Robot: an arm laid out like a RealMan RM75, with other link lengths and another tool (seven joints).
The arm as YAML. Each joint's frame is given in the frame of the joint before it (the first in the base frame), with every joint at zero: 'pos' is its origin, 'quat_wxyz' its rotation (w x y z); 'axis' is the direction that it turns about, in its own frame. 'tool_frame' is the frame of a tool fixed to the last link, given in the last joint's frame.
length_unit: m
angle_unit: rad
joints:
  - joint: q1
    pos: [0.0, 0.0, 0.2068]
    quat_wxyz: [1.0, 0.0, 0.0, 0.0]
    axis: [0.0, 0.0, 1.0]
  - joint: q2
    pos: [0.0, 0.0, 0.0]
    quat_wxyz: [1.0, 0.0, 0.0, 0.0]
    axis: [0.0, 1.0, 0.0]
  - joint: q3
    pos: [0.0, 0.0, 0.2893]
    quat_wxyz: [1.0, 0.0, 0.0, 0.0]
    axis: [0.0, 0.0, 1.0]
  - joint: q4
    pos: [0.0, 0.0, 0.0]
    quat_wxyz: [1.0, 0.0, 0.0, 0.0]
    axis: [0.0, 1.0, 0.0]
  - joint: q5
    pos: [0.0, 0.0, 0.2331]
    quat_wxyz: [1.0, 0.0, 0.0, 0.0]
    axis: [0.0, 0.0, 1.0]
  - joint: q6
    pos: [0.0, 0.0, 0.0]
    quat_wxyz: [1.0, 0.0, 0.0, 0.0]
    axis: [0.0, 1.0, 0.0]
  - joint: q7
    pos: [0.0, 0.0, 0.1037]
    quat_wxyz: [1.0, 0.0, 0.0, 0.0]
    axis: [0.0, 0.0, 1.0]
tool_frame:
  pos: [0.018, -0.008, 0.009]
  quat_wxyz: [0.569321, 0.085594, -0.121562, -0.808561]
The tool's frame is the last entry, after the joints.
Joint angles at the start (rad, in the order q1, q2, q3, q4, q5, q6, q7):
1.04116 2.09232 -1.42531 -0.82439 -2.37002 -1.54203 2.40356
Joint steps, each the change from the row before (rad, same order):
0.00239 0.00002 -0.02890 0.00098 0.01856 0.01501 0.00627
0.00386 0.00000 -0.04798 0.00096 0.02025 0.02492 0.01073
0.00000 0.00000 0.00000 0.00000 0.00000 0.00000 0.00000
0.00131 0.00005 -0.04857 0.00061 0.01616 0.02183 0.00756
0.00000 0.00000 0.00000 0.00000 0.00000 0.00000 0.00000
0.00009 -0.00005 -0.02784 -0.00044 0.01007 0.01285 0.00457
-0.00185 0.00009 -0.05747 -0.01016 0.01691 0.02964 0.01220
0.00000 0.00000 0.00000 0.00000 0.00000 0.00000 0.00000
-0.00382 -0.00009 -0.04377 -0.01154 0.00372 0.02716 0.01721
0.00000 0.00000 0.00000 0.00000 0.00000 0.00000 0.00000
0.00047 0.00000 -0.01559 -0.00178 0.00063 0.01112 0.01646
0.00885 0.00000 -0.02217 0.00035 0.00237 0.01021 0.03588
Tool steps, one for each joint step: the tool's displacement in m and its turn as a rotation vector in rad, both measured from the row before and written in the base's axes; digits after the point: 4 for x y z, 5 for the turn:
-0.0025 -0.0014 -0.0043 -0.00330 0.00007 0.00988
-0.0031 -0.0020 -0.0066 -0.00212 -0.00913 0.01881
0.0000 0.0000 0.0000 0.00000 0.00000 0.00000
-0.0013 -0.0026 -0.0064 -0.00514 -0.01376 0.01968
0.0000 0.0000 0.0000 0.00000 0.00000 0.00000
-0.0006 -0.0016 -0.0036 -0.00273 -0.00662 0.01078
-0.0022 -0.0033 -0.0071 0.00063 -0.01111 0.02773
0.0000 0.0000 0.0000 0.00000 0.00000 0.00000
-0.0009 -0.0021 -0.0050 0.01058 -0.01193 0.01968
0.0000 0.0000 0.0000 0.00000 0.00000 0.00000
-0.0005 -0.0007 -0.0019 0.00889 -0.00548 -0.00171
-0.0030 -0.0011 -0.0027 0.01267 -0.01122 -0.01037

